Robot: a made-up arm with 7 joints.
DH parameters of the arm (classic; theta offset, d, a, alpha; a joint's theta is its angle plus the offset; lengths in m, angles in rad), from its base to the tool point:
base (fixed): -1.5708 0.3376 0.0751 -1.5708
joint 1: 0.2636 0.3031 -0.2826 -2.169
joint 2: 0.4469 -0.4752 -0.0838 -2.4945
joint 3: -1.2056 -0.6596 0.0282 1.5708
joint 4: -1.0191 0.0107 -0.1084 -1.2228
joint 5: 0 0.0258 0.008 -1.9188
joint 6: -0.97 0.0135 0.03 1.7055
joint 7: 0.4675 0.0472 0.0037 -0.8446
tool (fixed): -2.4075 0.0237 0 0
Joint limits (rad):
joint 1: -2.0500..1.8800
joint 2: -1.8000..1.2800
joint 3: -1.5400..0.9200
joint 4: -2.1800..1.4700
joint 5: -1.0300..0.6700
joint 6: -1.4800..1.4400
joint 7: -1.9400..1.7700
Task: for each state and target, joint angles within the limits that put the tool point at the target. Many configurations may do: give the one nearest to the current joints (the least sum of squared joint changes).
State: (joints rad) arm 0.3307 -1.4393 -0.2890 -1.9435 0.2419 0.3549 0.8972
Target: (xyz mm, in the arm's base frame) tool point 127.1 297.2 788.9
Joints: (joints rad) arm 0.7696 -1.8000 -0.6573 -1.7691 0.3796 0.1699 0.9167
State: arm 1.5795 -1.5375 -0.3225 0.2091 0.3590 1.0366 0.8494
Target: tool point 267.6 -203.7 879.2
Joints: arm 1.5178 -1.8000 -0.4797 -0.2579 0.3110 1.0264 0.8710
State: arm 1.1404 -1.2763 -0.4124 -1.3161 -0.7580 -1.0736 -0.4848
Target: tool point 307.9 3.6 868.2
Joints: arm 1.4100 -1.3583 -0.6204 -1.4113 -0.8677 -1.0021 -0.4773
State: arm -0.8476 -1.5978 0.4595 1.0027 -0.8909 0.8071 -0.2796
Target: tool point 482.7 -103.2 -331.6
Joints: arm -1.7299 -1.1962 0.2971 1.4531 -0.7370 0.5460 -0.2004
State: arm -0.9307 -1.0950 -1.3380 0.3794 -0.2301 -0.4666 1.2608
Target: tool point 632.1 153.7 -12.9
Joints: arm -0.9321 -0.7203 -1.3455 0.4769 -0.2001 -0.5089 1.2619
